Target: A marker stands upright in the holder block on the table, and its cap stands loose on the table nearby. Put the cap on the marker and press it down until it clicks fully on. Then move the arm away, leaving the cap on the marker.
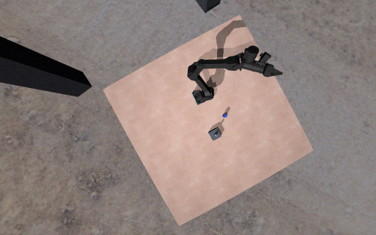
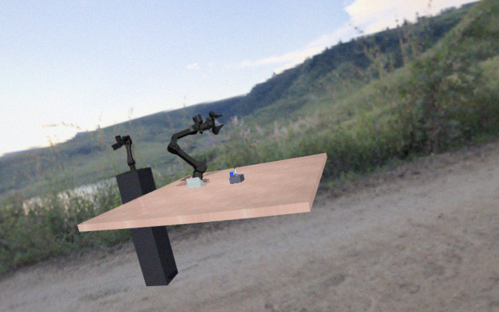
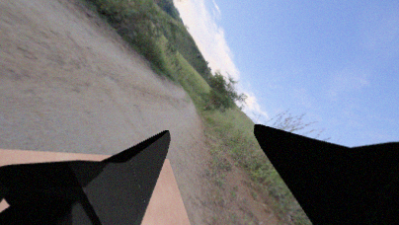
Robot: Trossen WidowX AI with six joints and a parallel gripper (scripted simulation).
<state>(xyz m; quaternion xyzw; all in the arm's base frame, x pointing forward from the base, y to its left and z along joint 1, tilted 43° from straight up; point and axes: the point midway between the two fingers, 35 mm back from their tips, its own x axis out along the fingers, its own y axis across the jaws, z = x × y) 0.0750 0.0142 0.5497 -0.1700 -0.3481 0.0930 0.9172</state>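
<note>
The blue cap is 7 cm ahead of my gripper tip, 30 cm to the right of it and 41 cm below it. Round my gripper tip: holder block: 15 cm ahead, 45 cm to the right, 41 cm below.
</note>
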